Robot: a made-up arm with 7 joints.
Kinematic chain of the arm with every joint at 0, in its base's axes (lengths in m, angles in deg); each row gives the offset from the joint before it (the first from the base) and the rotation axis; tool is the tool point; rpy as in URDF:
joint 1: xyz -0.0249 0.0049 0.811 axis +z
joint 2: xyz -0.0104 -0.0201 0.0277 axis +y
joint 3: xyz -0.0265 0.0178 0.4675 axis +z
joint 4: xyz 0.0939 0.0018 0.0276 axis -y
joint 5: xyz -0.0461 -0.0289 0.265 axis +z
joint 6: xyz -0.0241 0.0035 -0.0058 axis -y
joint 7: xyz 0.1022 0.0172 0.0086 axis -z
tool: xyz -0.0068 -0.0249 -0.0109 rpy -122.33 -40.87 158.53
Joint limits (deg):
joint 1: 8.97..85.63
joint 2: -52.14..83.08
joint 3: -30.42..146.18
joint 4: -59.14..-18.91
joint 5: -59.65..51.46
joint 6: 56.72..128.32
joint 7: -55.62..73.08
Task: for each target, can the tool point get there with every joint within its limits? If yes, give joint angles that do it. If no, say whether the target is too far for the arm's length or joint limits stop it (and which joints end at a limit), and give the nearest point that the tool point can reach.
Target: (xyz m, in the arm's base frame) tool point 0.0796 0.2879 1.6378
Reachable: yes | joints 33.82 26.18 130.13 -35.15 15.35 117.92 29.69
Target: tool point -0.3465 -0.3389 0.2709
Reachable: no: joint limits stop it (at a limit: joint 2, joint 3, joint 4, joint 6, joint 7) | nearest point -0.5704 -0.5783 0.9815 | short by 0.783 m
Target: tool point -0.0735 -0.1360 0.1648
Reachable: no: joint limits stop it (at a limit: joint 1, joint 2, joint 4, joint 6, joint 7) | nearest point 0.6881 0.0403 0.5567 | short by 0.874 m
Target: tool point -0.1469 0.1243 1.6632
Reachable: yes | joints 64.79 -5.94 46.56 -34.38 -40.91 86.10 21.32
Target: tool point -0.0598 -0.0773 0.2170
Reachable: no: joint limits stop it (at a limit: joint 1, joint 2, joint 4, joint 6, joint 7) | nearest point 0.6842 0.0683 0.5525 | short by 0.829 m
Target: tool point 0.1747 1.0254 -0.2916
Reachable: no: too far | nearest point 0.1176 0.7336 0.5561 | short by 0.898 m
